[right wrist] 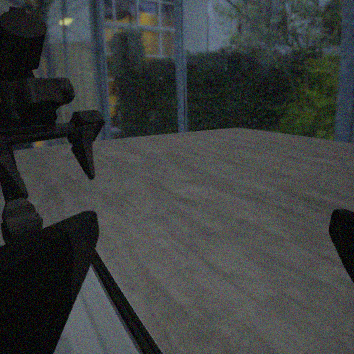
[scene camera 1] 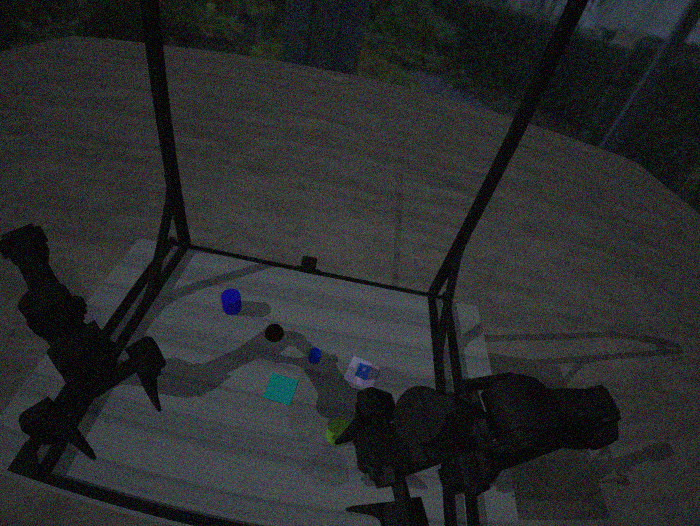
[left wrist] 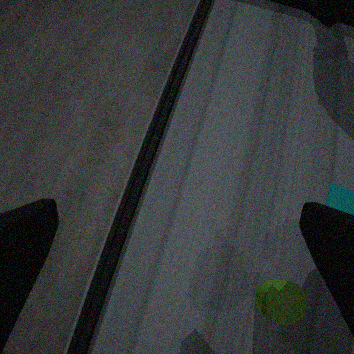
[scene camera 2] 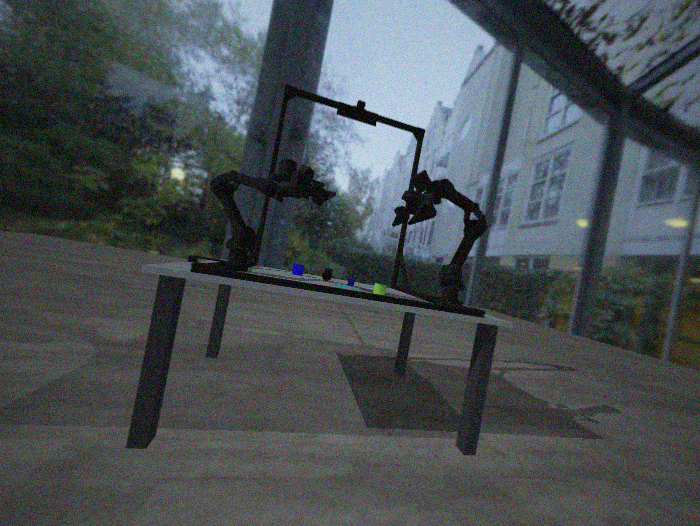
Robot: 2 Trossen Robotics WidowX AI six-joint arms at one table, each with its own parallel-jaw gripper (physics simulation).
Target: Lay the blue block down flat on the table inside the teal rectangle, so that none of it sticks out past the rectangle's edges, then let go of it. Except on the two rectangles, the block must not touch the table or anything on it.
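Places are measured from the left arm's base along level axes (x ahead, y left, z up), in centimetres.
Pixels of known places: left gripper, fingertip midpoint: (right wrist: pixel 61 186) (scene camera 1: pixel 341 474) (left wrist: pixel 181 212) (scene camera 2: pixel 400 225); right gripper, fingertip midpoint: (right wrist: pixel 214 222) (scene camera 1: pixel 127 433) (scene camera 2: pixel 330 189); left arm's base, link origin: (scene camera 1: pixel 457 478) (scene camera 2: pixel 448 302); right arm's base, link origin: (left wrist: pixel 328 6) (scene camera 2: pixel 236 265).
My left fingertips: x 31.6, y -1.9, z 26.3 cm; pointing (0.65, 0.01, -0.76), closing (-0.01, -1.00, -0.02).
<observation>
For each thing: its top centre in the pictures, then the offset to it from my left fingertips. "pt": a spot on its surface instead.
- small blue block, top centre: (scene camera 1: pixel 363 369) dx -15.9, dy -29.0, dz -26.3 cm
- pale pink rectangle, surface spot: (scene camera 1: pixel 350 374) pt dx -12.6, dy -28.8, dz -28.1 cm
- flat teal rectangle, surface spot: (left wrist: pixel 342 199) (scene camera 1: pixel 274 390) (scene camera 2: pixel 338 285) pt dx +7.6, dy -26.2, dz -28.1 cm
- yellow-green cylinder, top centre: (left wrist: pixel 286 301) (scene camera 1: pixel 339 429) (scene camera 2: pixel 380 284) dx -6.1, dy -13.5, dz -23.8 cm
- small blue cylinder, top centre: (scene camera 1: pixel 315 352) (scene camera 2: pixel 351 279) dx -3.6, dy -34.4, dz -25.1 cm
- dark round object, top centre: (scene camera 1: pixel 274 327) (scene camera 2: pixel 327 271) dx +6.8, dy -41.7, dz -23.2 cm
- larger blue cylinder, top centre: (scene camera 1: pixel 230 295) (scene camera 2: pixel 298 264) dx +18.6, dy -52.7, dz -22.8 cm
The small blue block (scene camera 1: pixel 366 370) lies on the pale pink rectangle (scene camera 1: pixel 350 374), right of the table's middle in scene camera 1. The flat teal rectangle (scene camera 1: pixel 281 388) (scene camera 2: pixel 342 285) (left wrist: pixel 342 199) lies farther left and bears nothing. In the left wrist view a finger partly covers it. My left gripper (scene camera 1: pixel 342 475) (scene camera 2: pixel 402 223) (left wrist: pixel 181 212) is open and empty, high above the table. My right gripper (scene camera 1: pixel 127 434) (scene camera 2: pixel 327 198) (right wrist: pixel 214 222) is open and empty, high over the left side. The block does not show in either wrist view.
A yellow-green cylinder (scene camera 1: pixel 337 427) (scene camera 2: pixel 379 289) (left wrist: pixel 281 302) stands near the left gripper's finger in scene camera 1. A small blue cylinder (scene camera 1: pixel 314 355) (scene camera 2: pixel 351 281) stands between the rectangles, farther back. A dark round object (scene camera 1: pixel 273 332) (scene camera 2: pixel 327 274) and a larger blue cylinder (scene camera 1: pixel 230 301) (scene camera 2: pixel 297 269) stand behind.
</observation>
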